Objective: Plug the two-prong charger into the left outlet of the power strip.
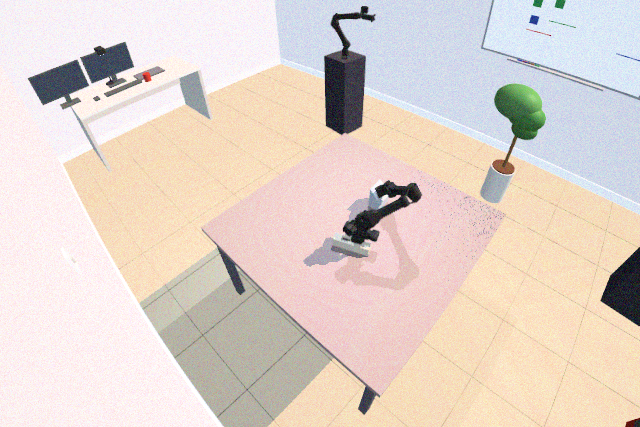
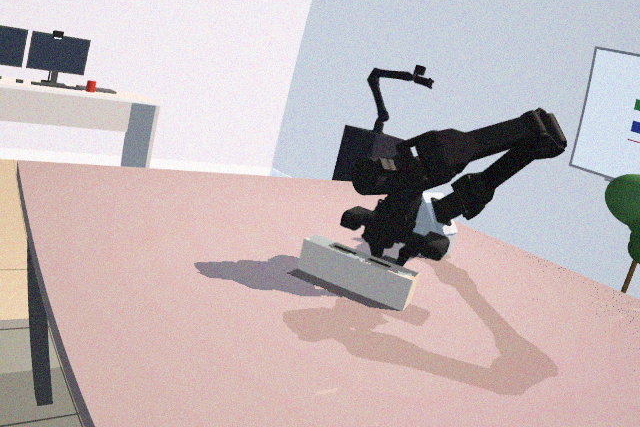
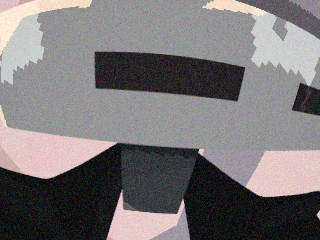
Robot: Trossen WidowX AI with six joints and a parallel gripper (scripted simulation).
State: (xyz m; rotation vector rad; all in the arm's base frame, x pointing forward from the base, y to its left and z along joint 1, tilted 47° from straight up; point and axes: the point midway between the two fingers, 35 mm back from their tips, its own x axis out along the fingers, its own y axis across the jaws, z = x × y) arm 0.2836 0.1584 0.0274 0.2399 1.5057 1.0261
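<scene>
The dark charger block is 2 cm ahead of my gripper tip, 1 cm to the left of it and 1 cm above it.
</scene>
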